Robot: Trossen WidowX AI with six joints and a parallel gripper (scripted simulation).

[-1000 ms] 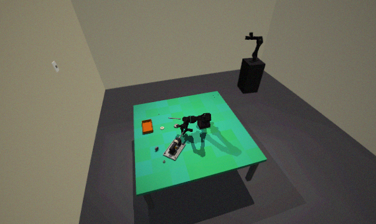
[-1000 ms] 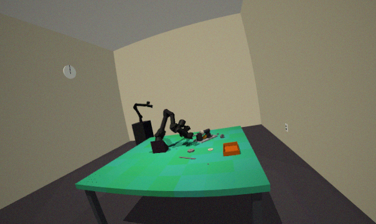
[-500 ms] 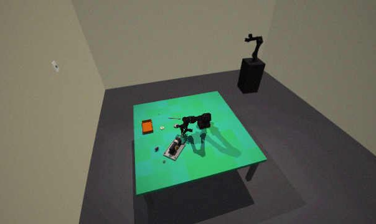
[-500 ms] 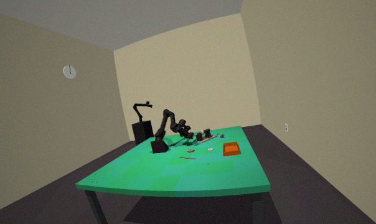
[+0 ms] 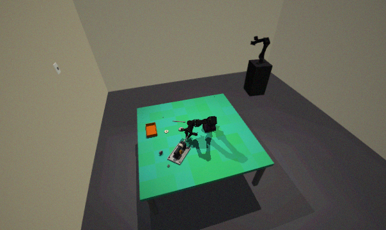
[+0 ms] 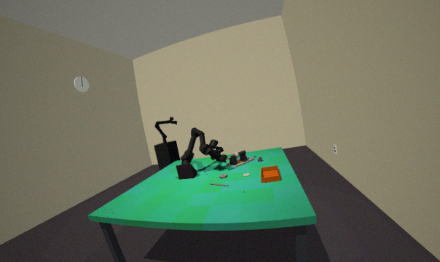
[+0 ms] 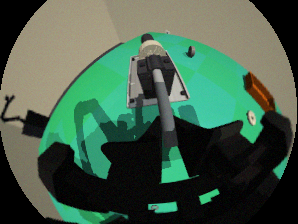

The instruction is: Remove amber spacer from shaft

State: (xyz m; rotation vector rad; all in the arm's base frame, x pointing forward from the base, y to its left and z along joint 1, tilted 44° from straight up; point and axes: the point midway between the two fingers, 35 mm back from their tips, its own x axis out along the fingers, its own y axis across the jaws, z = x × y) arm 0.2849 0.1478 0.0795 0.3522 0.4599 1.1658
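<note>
Right now the grey shaft is 4 cm to the left of my gripper tip, 3 cm ahead of it and 2 cm above it. Also, from my gripper tip: pale washer (22 cm ahead, 21 cm to the right, 5 cm below); grey disc (21 cm to the right, 5 cm below, 4 cm ahead); orange tray (39 cm ahead, 26 cm to the right, 5 cm below).
</note>
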